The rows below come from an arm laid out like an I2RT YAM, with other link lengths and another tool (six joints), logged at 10 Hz.
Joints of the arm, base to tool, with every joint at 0 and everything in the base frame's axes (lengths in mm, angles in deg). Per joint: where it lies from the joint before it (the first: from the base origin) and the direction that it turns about. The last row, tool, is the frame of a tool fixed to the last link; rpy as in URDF.
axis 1: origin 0 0 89.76 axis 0 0 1
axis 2: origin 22 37.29 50.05 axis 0 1 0
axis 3: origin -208.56 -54.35 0 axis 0 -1 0
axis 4: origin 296.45 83.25 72.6 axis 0 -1 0
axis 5: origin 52.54 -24.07 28.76 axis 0 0 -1
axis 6: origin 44.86 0 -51.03 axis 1 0 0
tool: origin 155 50 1 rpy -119.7 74.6 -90
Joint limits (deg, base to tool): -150..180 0..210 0..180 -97..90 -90..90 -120..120
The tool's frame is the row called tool.
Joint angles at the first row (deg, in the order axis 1, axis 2, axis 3, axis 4, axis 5, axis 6):
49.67 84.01 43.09 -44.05 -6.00 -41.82
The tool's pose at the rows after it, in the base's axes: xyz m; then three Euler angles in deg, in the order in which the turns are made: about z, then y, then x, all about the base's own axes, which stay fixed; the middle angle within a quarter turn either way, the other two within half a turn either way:
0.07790 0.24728 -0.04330 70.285 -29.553 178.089
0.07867 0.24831 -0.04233 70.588 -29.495 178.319
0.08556 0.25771 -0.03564 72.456 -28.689 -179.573
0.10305 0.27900 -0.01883 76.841 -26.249 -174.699
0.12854 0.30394 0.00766 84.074 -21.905 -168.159
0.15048 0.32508 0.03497 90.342 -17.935 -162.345
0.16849 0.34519 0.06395 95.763 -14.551 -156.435
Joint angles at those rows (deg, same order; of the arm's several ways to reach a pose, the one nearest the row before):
49.67 84.01 43.09 -44.03 -5.98 -41.82
49.67 84.01 43.31 -44.12 -5.96 -41.56
49.67 83.96 44.80 -44.03 -5.93 -39.92
49.67 83.77 48.23 -43.64 -5.45 -35.92
49.67 82.96 52.62 -43.42 -3.57 -28.97
49.67 82.57 56.88 -43.44 -2.00 -22.41
49.67 82.35 60.99 -43.37 -1.30 -16.12

